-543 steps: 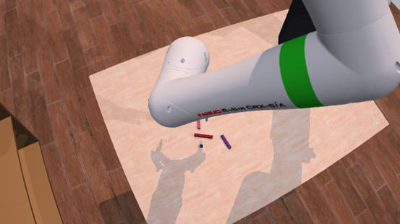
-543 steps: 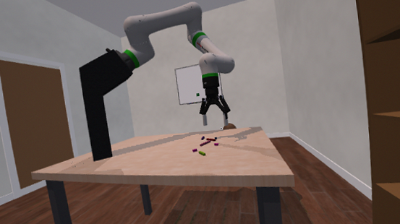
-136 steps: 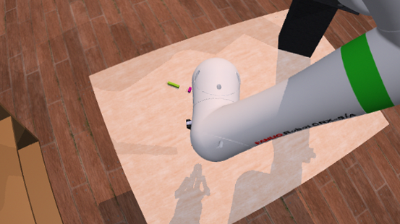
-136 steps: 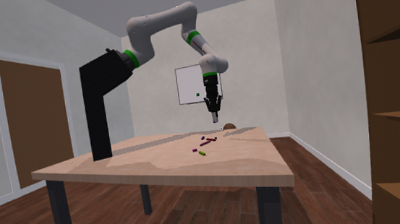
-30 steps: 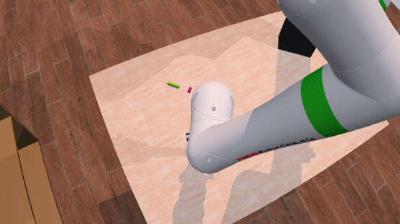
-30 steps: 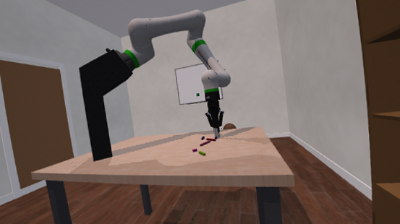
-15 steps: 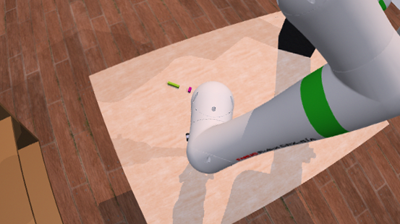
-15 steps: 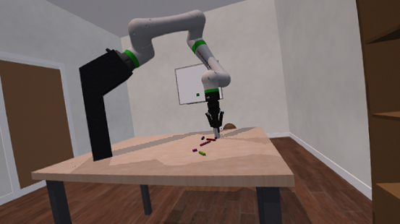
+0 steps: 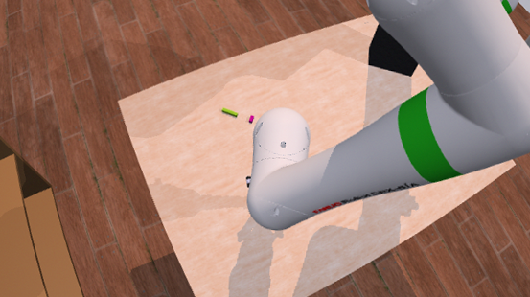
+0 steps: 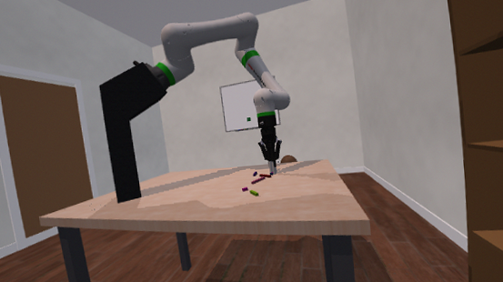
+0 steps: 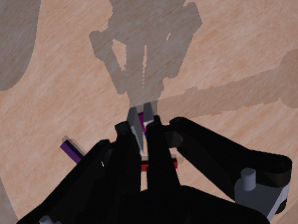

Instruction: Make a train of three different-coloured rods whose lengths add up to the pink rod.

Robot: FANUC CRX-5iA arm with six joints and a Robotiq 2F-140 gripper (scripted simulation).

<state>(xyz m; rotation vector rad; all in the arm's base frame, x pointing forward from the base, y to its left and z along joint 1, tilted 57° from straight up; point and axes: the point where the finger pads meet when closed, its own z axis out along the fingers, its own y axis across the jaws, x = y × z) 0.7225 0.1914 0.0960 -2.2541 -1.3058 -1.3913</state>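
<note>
The blue rod is 2 cm to the right of my hand and 3 cm below it. The rest, counted from my hand: red rod (3 cm behind, 6 cm to the right, 3 cm below); purple rod (10 cm behind, 1 cm to the right, 3 cm below); pink rod (3 cm behind, 13 cm to the right, 3 cm below).
</note>
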